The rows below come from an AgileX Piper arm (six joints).
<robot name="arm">
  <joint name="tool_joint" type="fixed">
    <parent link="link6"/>
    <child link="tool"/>
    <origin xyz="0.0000 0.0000 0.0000" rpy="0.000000 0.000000 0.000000"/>
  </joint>
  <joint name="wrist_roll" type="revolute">
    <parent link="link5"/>
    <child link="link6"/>
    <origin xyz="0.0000 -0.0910 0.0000" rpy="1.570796 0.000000 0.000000"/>
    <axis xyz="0 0 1"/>
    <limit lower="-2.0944" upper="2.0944"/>
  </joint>
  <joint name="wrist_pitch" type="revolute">
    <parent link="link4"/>
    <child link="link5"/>
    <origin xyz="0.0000 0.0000 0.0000" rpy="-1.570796 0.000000 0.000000"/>
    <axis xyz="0 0 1"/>
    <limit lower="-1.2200" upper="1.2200"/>
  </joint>
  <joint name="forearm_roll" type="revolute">
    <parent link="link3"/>
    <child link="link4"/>
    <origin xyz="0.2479 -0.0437 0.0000" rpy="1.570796 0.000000 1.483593"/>
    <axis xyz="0 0 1"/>
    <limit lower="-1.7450" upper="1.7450"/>
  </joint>
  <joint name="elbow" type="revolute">
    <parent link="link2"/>
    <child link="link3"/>
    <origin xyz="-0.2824 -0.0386 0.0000" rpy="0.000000 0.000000 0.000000"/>
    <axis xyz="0 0 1"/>
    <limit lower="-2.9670" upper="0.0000"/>
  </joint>
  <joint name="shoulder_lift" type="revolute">
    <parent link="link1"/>
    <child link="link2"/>
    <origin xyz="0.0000 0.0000 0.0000" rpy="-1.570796 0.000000 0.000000"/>
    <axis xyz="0 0 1"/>
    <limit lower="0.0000" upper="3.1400"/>
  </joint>
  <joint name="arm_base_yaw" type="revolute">
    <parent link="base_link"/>
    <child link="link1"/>
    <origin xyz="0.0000 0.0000 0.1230" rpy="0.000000 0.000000 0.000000"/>
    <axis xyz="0 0 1"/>
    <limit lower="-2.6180" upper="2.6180"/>
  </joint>
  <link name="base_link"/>
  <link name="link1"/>
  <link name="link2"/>
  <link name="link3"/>
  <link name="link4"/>
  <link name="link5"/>
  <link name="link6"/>
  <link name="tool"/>
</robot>
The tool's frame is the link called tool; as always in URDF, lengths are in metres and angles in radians.
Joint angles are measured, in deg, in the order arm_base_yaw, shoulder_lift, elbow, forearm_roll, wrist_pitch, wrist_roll. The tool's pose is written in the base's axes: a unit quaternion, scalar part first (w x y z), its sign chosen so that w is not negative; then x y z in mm. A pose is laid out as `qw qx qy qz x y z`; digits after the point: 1 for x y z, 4 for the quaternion.
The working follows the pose.
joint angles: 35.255, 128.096, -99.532, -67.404, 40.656, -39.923
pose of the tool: 0.1672 -0.7560 0.4415 -0.4535 437.8 242.4 192.8
Where each joint sits with the arm in this pose, in the base's axes (m; each line is computed from the numbers above, not from the rounded line before):
arm_base_yaw: 0.0000 0.0000 0.1230
shoulder_lift: 0.0000 0.0000 0.1230
elbow: 0.1671 0.1181 0.3214
forearm_roll: 0.3619 0.2558 0.2413
wrist_pitch: 0.3619 0.2558 0.2413
wrist_roll: 0.4378 0.2424 0.1928
the tool: 0.4378 0.2424 0.1928

